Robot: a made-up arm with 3 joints. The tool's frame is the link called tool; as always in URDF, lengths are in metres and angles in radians. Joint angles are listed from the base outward. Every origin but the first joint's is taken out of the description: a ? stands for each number. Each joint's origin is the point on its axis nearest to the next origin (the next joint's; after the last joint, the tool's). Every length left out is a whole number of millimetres.
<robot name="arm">
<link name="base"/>
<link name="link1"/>
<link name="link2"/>
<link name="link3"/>
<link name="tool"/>
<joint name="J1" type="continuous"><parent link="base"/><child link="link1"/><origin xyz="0.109 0.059 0.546" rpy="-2.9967 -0.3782 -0.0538"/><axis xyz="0 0 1"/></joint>
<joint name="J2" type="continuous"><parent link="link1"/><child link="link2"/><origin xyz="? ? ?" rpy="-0.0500 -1.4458 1.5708"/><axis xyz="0 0 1"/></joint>
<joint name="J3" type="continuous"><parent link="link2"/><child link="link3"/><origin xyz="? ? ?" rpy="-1.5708 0.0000 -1.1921"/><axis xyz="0 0 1"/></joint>
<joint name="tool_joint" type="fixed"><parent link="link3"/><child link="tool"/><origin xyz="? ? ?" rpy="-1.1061 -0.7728 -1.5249"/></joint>
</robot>
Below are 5 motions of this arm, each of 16 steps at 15 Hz.
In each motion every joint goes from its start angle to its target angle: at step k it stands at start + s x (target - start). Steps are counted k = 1, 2, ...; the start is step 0. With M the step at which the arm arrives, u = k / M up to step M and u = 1 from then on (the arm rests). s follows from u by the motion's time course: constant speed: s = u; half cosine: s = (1 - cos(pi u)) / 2; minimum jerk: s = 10 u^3 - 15 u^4 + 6 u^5.
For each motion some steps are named. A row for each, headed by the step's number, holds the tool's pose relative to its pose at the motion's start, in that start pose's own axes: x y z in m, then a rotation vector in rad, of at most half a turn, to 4 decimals.
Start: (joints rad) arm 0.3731 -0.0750 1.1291
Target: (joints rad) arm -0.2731 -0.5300 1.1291
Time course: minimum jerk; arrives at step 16
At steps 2, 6, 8, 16:
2: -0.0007 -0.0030 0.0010 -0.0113 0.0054 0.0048
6: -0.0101 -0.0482 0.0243 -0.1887 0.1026 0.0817
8: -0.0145 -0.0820 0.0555 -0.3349 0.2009 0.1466
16: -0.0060 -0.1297 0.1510 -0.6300 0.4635 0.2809

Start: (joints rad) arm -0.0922 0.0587 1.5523
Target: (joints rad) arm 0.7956 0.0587 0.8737
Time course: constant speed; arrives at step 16
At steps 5, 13, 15, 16:
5: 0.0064 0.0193 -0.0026 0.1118 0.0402 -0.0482
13: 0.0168 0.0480 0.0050 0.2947 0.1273 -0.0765
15: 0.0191 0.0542 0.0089 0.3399 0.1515 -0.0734
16: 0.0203 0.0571 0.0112 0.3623 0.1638 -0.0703

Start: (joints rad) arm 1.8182 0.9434 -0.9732
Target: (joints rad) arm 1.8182 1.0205 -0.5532
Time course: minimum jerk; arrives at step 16
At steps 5, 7, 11, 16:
5: -0.0031 -0.0003 0.0000 0.0590 -0.0381 0.0312
7: -0.0065 -0.0005 0.0001 0.1267 -0.0810 0.0655
11: -0.0133 -0.0003 0.0003 0.2735 -0.1720 0.1349
16: -0.0159 0.0001 0.0005 0.3350 -0.2093 0.1620

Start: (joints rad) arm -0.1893 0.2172 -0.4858
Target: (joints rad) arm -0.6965 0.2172 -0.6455
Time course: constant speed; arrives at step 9
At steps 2, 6, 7, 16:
2: 0.0078 0.0049 -0.0017 -0.0781 0.0631 -0.1021
6: 0.0247 0.0124 -0.0068 -0.2292 0.1938 -0.3073
7: 0.0291 0.0137 -0.0084 -0.2658 0.2274 -0.3588
16: 0.0380 0.0157 -0.0121 -0.3377 0.2957 -0.4621

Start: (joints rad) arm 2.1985 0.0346 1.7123
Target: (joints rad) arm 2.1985 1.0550 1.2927
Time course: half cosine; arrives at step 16
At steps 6, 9, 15, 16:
6: 0.0339 0.0818 -0.0561 -0.1173 -0.0820 -0.3088
9: 0.0921 0.1455 -0.1040 -0.1967 -0.1416 -0.6115
15: 0.2037 0.2020 -0.1539 -0.2500 -0.2001 -1.0375
16: 0.2067 0.2029 -0.1548 -0.2505 -0.2012 -1.0481

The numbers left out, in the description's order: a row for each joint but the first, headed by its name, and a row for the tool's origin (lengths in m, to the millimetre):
J2: 0.046 -0.032 0.000
J3: -0.317 0.049 0.000
tool: -0.009 0.032 0.000

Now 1 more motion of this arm.
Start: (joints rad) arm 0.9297 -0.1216 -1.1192
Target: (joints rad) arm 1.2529 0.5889 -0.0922
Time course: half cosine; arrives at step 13
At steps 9, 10, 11, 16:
9: -0.1400 -0.0577 0.0640 0.9784 -0.1756 0.6326
10: -0.1535 -0.0702 0.0707 1.0998 -0.1781 0.6862
11: -0.1632 -0.0804 0.0757 1.1927 -0.1769 0.7235
16: -0.1709 -0.0895 0.0798 1.2709 -0.1738 0.7524

